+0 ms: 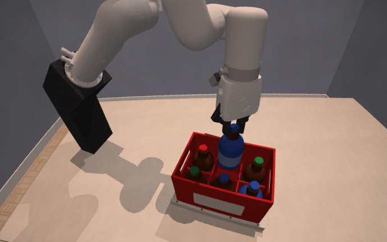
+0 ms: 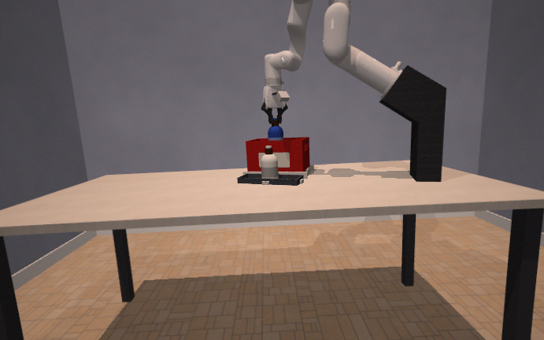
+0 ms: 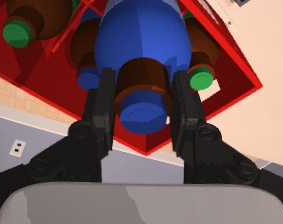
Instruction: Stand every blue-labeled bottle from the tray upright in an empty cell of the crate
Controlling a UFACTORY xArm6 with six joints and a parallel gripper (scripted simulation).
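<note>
My hand is 19 cm above the crate, 3 cm to the left of it and 3 cm past it. The rest, counted from my hand: dark tray 26 cm below, 11 cm to the left, 9 cm ahead; white-labeled bottle 19 cm below, 11 cm to the left, 9 cm ahead.
</note>
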